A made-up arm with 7 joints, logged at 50 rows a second.
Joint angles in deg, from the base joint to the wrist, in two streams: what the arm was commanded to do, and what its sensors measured. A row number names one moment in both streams.
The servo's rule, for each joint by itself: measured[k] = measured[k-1] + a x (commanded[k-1-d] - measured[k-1]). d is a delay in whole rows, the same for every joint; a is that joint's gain. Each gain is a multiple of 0.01, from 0.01 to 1. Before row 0 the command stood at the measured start. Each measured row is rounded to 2 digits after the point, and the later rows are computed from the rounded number. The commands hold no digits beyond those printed.
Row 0, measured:
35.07 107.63 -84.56 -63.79 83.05 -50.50 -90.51
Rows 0 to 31, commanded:
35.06 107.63 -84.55 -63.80 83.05 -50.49 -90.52
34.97 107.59 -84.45 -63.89 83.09 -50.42 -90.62
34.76 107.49 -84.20 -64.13 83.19 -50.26 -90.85
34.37 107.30 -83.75 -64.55 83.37 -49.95 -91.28
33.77 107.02 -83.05 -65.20 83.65 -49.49 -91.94
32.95 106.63 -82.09 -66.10 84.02 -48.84 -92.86
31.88 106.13 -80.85 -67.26 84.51 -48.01 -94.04
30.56 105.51 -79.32 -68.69 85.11 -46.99 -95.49
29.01 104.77 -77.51 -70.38 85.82 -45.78 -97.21
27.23 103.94 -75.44 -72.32 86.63 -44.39 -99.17
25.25 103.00 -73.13 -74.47 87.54 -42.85 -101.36
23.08 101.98 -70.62 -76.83 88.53 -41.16 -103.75
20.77 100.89 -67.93 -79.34 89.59 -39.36 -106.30
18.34 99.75 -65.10 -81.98 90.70 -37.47 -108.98
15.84 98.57 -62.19 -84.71 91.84 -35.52 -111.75
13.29 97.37 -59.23 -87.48 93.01 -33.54 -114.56
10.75 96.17 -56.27 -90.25 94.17 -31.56 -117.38
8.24 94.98 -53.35 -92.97 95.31 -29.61 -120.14
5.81 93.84 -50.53 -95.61 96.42 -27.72 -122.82
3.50 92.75 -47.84 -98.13 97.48 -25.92 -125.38
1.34 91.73 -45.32 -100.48 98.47 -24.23 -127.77
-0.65 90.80 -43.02 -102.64 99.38 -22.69 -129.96
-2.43 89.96 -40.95 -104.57 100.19 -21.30 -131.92
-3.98 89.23 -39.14 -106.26 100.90 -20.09 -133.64
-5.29 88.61 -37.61 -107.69 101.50 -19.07 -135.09
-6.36 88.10 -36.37 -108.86 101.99 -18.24 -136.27
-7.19 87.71 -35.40 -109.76 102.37 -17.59 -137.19
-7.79 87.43 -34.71 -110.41 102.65 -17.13 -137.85
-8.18 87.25 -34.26 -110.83 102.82 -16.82 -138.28
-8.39 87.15 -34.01 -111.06 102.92 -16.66 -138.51
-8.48 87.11 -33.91 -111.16 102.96 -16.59 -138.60
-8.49 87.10 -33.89 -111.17 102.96 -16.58 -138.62
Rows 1 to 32, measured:
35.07 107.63 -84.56 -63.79 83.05 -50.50 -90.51
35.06 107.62 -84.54 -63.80 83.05 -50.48 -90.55
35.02 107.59 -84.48 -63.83 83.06 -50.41 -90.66
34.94 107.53 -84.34 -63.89 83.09 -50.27 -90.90
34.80 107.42 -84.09 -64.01 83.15 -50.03 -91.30
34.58 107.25 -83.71 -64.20 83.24 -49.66 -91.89
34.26 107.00 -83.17 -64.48 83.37 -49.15 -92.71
33.82 106.67 -82.44 -64.86 83.54 -48.48 -93.77
33.24 106.25 -81.50 -65.36 83.77 -47.64 -95.08
32.52 105.74 -80.35 -65.99 84.06 -46.63 -96.63
31.65 105.14 -78.98 -66.75 84.41 -45.46 -98.43
30.62 104.44 -77.39 -67.66 84.82 -44.13 -100.45
29.44 103.66 -75.59 -68.71 85.30 -42.65 -102.67
28.11 102.80 -73.60 -69.90 85.84 -41.04 -105.07
26.64 101.87 -71.43 -71.23 86.44 -39.33 -107.61
25.04 100.88 -69.11 -72.69 87.10 -37.54 -110.25
23.33 99.84 -66.67 -74.27 87.81 -35.69 -112.96
21.52 98.77 -64.14 -75.95 88.56 -33.81 -115.69
19.63 97.69 -61.55 -77.72 89.35 -31.92 -118.40
17.69 96.60 -58.95 -79.56 90.16 -30.06 -121.05
15.73 95.53 -56.36 -81.44 90.99 -28.25 -123.60
13.76 94.49 -53.83 -83.35 91.83 -26.53 -126.02
11.82 93.49 -51.38 -85.26 92.67 -24.91 -128.26
9.92 92.55 -49.05 -87.15 93.49 -23.42 -130.30
8.09 91.68 -46.88 -89.00 94.29 -22.07 -132.12
6.36 90.89 -44.88 -90.79 95.06 -20.88 -133.70
4.73 90.19 -43.08 -92.50 95.79 -19.86 -135.03
3.23 89.58 -41.49 -94.11 96.48 -19.01 -136.10
1.86 89.07 -40.12 -95.61 97.11 -18.33 -136.93
0.63 88.65 -38.96 -97.00 97.69 -17.81 -137.53
-0.46 88.31 -38.00 -98.27 98.22 -17.43 -137.94
-1.42 88.04 -37.22 -99.43 98.69 -17.17 -138.20
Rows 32 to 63, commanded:
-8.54 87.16 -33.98 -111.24 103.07 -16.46 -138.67
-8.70 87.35 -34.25 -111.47 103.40 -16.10 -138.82
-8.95 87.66 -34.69 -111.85 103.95 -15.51 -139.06
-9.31 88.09 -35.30 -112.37 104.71 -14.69 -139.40
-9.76 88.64 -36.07 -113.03 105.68 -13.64 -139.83
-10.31 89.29 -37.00 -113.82 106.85 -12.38 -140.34
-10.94 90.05 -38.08 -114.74 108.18 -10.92 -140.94
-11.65 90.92 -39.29 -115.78 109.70 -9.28 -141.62
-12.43 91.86 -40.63 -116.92 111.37 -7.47 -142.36
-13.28 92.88 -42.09 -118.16 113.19 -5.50 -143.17
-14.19 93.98 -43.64 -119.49 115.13 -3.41 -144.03
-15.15 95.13 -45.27 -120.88 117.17 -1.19 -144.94
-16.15 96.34 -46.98 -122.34 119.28 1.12 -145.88
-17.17 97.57 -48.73 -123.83 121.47 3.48 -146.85
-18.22 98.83 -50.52 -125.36 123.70 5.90 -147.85
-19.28 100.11 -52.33 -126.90 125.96 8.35 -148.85
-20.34 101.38 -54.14 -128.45 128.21 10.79 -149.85
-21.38 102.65 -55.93 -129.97 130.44 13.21 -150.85
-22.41 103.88 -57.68 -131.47 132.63 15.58 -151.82
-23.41 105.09 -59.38 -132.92 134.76 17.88 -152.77
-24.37 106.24 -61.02 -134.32 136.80 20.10 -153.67
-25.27 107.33 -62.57 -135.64 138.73 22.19 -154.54
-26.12 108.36 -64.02 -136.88 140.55 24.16 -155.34
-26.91 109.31 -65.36 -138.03 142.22 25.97 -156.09
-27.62 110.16 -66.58 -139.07 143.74 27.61 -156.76
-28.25 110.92 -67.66 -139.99 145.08 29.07 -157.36
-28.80 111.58 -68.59 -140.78 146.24 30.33 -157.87
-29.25 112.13 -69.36 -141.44 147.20 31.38 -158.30
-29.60 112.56 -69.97 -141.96 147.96 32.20 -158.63
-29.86 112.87 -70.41 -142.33 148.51 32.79 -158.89
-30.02 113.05 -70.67 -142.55 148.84 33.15 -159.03
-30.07 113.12 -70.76 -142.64 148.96 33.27 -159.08
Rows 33 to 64, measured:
-2.27 87.85 -36.60 -100.49 99.13 -16.95 -138.38
-3.04 87.74 -36.15 -101.48 99.56 -16.69 -138.55
-3.75 87.72 -35.87 -102.41 100.00 -16.32 -138.74
-4.42 87.80 -35.76 -103.31 100.47 -15.81 -138.99
-5.06 87.98 -35.82 -104.18 100.99 -15.14 -139.31
-5.69 88.27 -36.04 -105.05 101.58 -14.28 -139.70
-6.32 88.66 -36.43 -105.92 102.24 -13.24 -140.17
-6.96 89.16 -36.97 -106.81 102.99 -12.01 -140.72
-7.62 89.75 -37.67 -107.72 103.83 -10.60 -141.34
-8.30 90.44 -38.51 -108.66 104.77 -9.02 -142.04
-9.01 91.22 -39.48 -109.63 105.81 -7.28 -142.80
-9.75 92.08 -40.58 -110.64 106.95 -5.39 -143.61
-10.52 93.02 -41.80 -111.69 108.18 -3.37 -144.47
-11.32 94.02 -43.12 -112.78 109.51 -1.25 -145.37
-12.15 95.08 -44.53 -113.91 110.93 0.97 -146.31
-13.01 96.19 -46.01 -115.08 112.43 3.26 -147.28
-13.89 97.33 -47.55 -116.28 114.01 5.59 -148.26
-14.79 98.50 -49.14 -117.51 115.65 7.95 -149.24
-15.70 99.68 -50.76 -118.77 117.35 10.32 -150.22
-16.63 100.87 -52.40 -120.04 119.09 12.66 -151.19
-17.56 102.05 -54.04 -121.33 120.86 14.97 -152.13
-18.49 103.21 -55.66 -122.62 122.65 17.21 -153.05
-19.41 104.34 -57.25 -123.90 124.44 19.36 -153.92
-20.31 105.43 -58.79 -125.17 126.22 21.41 -154.74
-21.19 106.47 -60.27 -126.42 127.97 23.33 -155.51
-22.04 107.45 -61.67 -127.64 129.68 25.11 -156.21
-22.85 108.36 -62.98 -128.82 131.34 26.73 -156.84
-23.62 109.19 -64.19 -129.96 132.93 28.17 -157.39
-24.34 109.93 -65.29 -131.04 134.43 29.42 -157.86
-25.00 110.58 -66.26 -132.06 135.84 30.46 -158.25
-25.60 111.12 -67.10 -133.00 137.14 31.29 -158.55
-26.14 111.56 -67.80 -133.87 138.32 31.90 -158.75

